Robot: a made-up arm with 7 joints.
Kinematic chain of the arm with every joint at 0, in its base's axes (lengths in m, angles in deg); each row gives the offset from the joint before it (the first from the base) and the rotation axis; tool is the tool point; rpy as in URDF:
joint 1: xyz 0 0 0.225 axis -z
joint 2: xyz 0 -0.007 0.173 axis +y
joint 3: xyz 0 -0.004 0.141 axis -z
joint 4: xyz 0 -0.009 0.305 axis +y
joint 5: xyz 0 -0.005 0.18 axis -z
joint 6: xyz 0 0 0.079 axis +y
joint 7: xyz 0 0 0.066 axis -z
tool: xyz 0 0 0 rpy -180 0 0
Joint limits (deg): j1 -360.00..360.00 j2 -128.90..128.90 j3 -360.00..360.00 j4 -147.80..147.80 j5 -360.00..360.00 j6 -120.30..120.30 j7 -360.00..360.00
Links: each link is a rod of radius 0.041 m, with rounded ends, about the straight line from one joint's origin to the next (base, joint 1, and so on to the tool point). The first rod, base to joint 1, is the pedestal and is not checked.
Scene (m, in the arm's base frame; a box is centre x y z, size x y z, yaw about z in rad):
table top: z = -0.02
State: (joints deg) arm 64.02 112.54 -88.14 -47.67 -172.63 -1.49 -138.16
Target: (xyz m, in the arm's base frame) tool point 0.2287 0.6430 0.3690
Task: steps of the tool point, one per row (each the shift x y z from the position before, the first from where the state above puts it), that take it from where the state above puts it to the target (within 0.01 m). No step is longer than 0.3 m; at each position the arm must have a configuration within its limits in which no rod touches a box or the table.
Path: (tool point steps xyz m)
1: 0.2355 0.0251 0.0055
2: 0.2172 0.1144 0.0149
3: 0.1634 0.1910 0.0239
4: 0.0819 0.2403 0.0314
5: -0.0130 0.2533 0.0369
6: -0.1048 0.2269 0.0399
7: -0.1770 0.1671 0.0409
8: -0.2178 0.0854 0.0389

